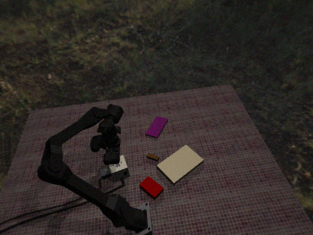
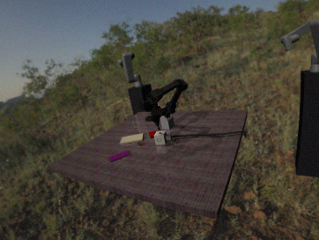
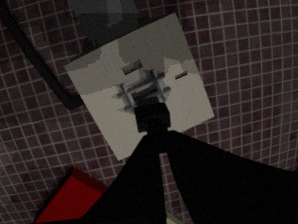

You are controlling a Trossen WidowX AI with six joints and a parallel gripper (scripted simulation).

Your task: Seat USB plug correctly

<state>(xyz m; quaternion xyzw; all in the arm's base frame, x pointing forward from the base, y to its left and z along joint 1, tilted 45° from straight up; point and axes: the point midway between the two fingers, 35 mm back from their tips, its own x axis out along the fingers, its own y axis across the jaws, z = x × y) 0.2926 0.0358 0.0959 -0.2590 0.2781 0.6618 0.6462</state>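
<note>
My gripper tip is 2 cm above the dark USB plug. Round my gripper tip: cream flat panel (1 cm ahead, 29 cm to the right, 13 cm below); small brown block (7 cm ahead, 16 cm to the right, 13 cm below); red block (10 cm behind, 14 cm to the right, 12 cm below).
</note>
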